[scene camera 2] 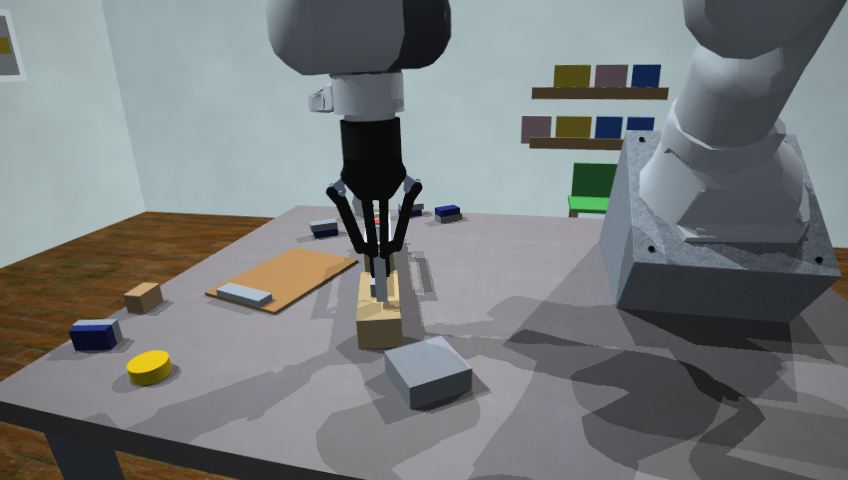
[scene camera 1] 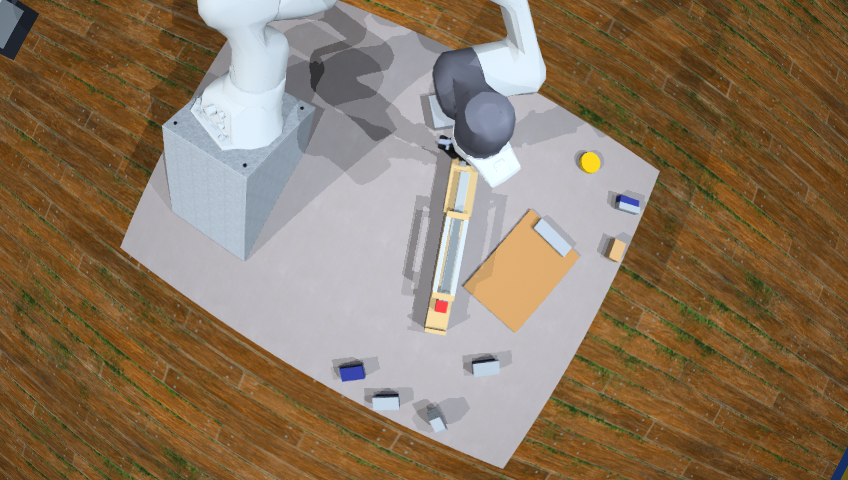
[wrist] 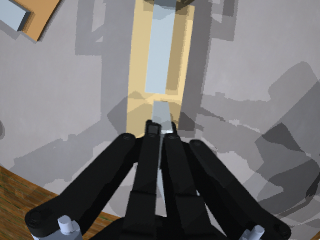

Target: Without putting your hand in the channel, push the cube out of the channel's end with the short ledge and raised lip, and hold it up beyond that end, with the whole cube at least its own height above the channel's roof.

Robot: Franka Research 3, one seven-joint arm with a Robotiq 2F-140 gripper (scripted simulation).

Labels:
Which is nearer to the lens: the grey block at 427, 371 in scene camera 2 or the orange board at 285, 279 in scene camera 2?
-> The grey block.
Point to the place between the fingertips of the gripper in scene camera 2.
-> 382, 297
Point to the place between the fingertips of the gripper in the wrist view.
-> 159, 113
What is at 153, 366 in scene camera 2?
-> A yellow disc.

